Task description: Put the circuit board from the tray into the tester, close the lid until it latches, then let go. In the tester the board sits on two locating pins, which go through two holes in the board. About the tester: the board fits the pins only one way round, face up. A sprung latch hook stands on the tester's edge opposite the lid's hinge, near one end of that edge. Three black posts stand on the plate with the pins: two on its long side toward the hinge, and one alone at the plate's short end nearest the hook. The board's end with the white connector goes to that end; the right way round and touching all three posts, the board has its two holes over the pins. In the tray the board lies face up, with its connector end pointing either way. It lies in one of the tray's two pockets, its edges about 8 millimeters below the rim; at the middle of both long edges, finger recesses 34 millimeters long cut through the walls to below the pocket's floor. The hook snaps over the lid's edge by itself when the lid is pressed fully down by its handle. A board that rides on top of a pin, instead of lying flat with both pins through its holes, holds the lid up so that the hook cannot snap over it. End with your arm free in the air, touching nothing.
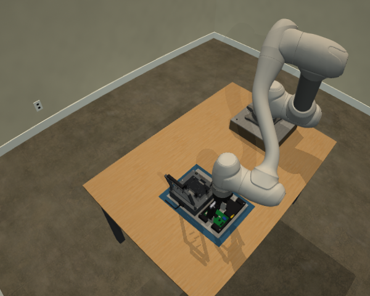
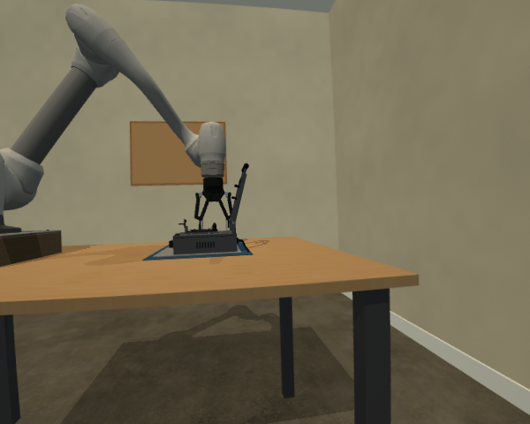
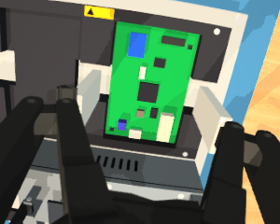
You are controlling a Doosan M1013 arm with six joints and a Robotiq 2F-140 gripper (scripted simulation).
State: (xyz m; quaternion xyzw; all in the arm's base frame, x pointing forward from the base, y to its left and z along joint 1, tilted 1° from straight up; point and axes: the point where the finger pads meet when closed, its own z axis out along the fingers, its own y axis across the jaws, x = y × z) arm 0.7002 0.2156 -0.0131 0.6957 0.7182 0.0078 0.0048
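Now: hand 4 cm above the green circuit board. Also, from my hand: tester 13 cm to the right, 6 cm above; latch hook 10 cm behind, 12 cm to the right, 3 cm above; tester lid 9 cm ahead, 17 cm to the right, 13 cm above.
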